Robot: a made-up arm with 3 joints. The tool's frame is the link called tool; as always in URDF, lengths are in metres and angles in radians. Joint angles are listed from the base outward. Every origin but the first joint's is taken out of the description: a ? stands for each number. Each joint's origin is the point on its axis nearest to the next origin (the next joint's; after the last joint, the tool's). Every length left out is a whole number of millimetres.
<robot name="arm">
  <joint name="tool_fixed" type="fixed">
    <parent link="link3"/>
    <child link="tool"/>
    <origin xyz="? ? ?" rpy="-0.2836 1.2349 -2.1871"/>
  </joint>
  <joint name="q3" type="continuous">
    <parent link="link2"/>
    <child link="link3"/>
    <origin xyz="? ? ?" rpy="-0.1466 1.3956 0"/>
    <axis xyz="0 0 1"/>
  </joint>
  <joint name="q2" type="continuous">
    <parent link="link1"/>
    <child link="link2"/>
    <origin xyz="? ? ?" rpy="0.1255 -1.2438 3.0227"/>
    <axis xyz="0 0 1"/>
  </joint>
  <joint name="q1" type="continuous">
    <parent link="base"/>
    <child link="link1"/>
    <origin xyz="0.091 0.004 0.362" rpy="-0.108 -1.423 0"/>
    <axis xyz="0 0 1"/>
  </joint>
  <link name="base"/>
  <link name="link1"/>
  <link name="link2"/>
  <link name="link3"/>
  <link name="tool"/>
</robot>
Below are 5 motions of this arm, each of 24 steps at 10 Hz.
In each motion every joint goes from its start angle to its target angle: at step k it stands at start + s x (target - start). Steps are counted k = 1, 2, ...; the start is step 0. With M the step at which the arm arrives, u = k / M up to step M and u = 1 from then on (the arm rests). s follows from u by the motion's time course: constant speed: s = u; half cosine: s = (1 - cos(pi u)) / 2; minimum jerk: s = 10 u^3 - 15 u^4 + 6 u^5.
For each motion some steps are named. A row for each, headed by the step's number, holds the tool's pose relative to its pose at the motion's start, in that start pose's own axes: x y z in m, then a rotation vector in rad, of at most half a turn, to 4 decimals.
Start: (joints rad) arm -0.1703 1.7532 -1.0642
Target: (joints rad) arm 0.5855 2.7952 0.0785
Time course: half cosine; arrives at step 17
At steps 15, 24:
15: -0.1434 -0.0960 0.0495 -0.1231 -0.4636 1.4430
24: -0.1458 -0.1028 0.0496 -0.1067 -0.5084 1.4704

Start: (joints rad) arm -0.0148 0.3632 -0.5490
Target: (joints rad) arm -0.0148 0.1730 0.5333
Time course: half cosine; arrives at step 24
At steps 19, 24:
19: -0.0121 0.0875 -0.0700 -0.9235 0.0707 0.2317
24: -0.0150 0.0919 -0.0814 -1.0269 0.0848 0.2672

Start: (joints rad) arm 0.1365 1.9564 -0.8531
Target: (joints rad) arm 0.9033 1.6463 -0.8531
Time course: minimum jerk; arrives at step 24
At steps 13, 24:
13: -0.0169 -0.0114 0.0606 0.1661 0.3796 0.0753
24: -0.0161 -0.0289 0.1023 0.2452 0.6673 0.1514

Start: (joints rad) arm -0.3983 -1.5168 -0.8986
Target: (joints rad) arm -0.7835 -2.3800 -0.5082
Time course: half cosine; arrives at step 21
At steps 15, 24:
15: 0.0394 0.0613 -0.0177 -0.4438 0.5966 -0.4639
24: 0.0486 0.0670 -0.0321 -0.5587 0.7594 -0.5415

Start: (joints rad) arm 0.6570 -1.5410 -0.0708
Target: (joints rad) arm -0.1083 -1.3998 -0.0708
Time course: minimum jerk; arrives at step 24
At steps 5, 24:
5: -0.0068 -0.0017 0.0041 0.0176 0.0254 0.0358
24: -0.0741 -0.0589 0.0806 0.3150 0.3919 0.5320

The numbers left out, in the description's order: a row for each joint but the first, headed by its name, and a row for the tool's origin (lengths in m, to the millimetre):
tool: -0.003 -0.12 0
q3: 0.079 0.019 0
q2: -0.181 -0.037 0

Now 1 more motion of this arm.
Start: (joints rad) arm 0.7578 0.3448 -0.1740
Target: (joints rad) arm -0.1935 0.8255 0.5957
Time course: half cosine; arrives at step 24
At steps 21, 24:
21: 0.1050 0.0839 0.0910 -0.2009 -0.3476 -0.4425
24: 0.1118 0.0848 0.0947 -0.2159 -0.3516 -0.4693

